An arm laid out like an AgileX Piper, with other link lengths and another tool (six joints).
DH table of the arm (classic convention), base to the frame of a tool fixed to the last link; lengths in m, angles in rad. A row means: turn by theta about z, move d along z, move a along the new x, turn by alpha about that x. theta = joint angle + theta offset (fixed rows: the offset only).
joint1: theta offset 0; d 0.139; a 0; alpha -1.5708
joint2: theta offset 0.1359; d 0; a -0.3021; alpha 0
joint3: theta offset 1.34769; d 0; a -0.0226; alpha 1.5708
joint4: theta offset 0; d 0.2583; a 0; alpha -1.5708
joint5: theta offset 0; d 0; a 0; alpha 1.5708
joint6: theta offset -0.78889; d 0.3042; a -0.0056; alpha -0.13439
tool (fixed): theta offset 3.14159; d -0.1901; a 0; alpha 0
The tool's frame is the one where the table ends.
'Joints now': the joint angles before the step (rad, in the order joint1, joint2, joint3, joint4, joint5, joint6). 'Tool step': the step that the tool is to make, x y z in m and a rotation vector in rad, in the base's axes. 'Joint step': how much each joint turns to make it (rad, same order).
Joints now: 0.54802 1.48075 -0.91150 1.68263 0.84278 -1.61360
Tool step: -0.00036 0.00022 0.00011 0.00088 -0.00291 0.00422
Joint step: 0.00000 0.00042 -0.00002 -0.00002 0.00374 -0.00393
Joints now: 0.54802 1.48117 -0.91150 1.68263 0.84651 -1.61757
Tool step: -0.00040 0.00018 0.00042 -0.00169 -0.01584 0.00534
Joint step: -0.00002 0.00000 0.00000 -0.00001 0.00166 -0.01672
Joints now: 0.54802 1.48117 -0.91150 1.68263 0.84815 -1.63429
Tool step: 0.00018 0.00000 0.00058 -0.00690 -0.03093 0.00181
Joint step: 0.00001 -0.00016 -0.00053 0.00001 -0.00608 -0.03066
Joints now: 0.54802 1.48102 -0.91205 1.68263 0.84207 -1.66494
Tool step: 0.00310 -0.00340 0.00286 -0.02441 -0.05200 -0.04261
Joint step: 0.00001 -0.01311 -0.00053 0.00013 -0.05744 -0.03384
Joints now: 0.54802 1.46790 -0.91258 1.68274 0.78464 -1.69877
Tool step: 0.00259 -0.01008 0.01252 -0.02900 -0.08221 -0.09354
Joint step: 0.00001 -0.04680 -0.00035 0.00245 -0.11190 -0.03112
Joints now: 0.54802 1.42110 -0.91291 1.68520 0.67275 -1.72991
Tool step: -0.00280 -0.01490 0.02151 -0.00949 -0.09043 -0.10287
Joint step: -0.00001 -0.07311 -0.00001 0.00547 -0.11534 -0.02212
